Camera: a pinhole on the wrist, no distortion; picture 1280 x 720 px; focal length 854.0 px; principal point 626.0 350.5 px. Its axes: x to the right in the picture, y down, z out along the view. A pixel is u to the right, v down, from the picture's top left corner.
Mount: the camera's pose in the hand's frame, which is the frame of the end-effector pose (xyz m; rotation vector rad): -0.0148 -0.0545 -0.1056 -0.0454 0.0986 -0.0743
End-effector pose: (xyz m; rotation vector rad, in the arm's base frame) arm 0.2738 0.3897 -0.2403 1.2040 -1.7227 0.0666
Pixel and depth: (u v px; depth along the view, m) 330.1 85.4 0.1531
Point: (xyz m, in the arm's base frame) 0.3050 0.3526 -0.3499
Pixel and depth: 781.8 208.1 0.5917
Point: 0.0483 -0.0313 -0.4376
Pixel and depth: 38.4 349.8 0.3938
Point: 0.0782 0.3806 -0.5854
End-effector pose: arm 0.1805 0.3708 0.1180 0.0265 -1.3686 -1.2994
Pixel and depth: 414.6 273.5 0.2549
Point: 0.0487 0.4825 0.0885
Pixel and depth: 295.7 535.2 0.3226
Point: 0.0793 0.5963 0.1442
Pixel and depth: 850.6 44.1 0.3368
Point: -0.1164 0.3872 0.1427
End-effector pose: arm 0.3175 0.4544 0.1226 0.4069 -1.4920 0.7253
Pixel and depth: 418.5 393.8 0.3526
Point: 0.1429 0.2655 0.0806
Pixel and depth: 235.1 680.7 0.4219
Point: -0.0071 0.3154 -0.0309
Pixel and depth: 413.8 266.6 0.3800
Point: 0.1555 0.2046 0.0829
